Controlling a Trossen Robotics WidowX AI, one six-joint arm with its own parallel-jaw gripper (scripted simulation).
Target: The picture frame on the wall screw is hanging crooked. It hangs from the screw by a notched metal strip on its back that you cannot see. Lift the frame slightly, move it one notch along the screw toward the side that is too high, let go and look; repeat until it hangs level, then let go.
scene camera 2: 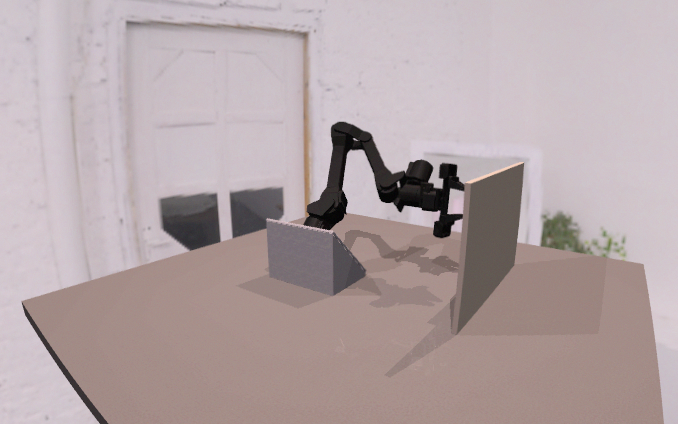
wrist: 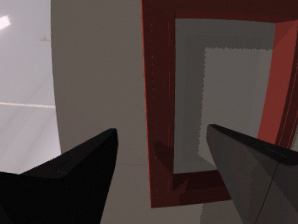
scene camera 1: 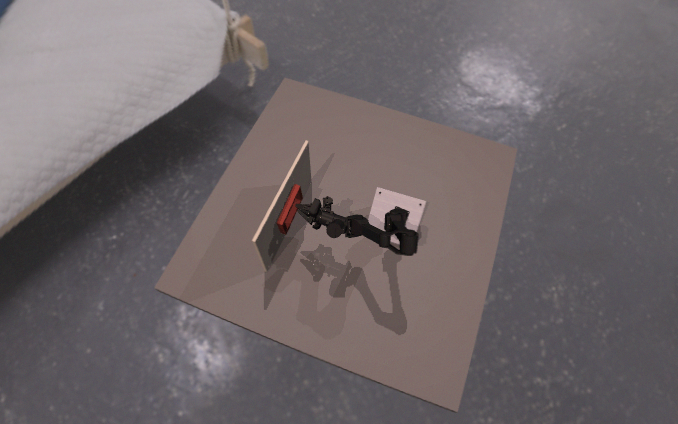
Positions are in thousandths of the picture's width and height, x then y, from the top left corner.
Labels:
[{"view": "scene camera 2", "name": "my gripper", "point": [704,482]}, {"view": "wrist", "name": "my gripper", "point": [545,596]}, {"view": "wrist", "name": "wall panel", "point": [331,310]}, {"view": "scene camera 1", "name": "my gripper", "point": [437,489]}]

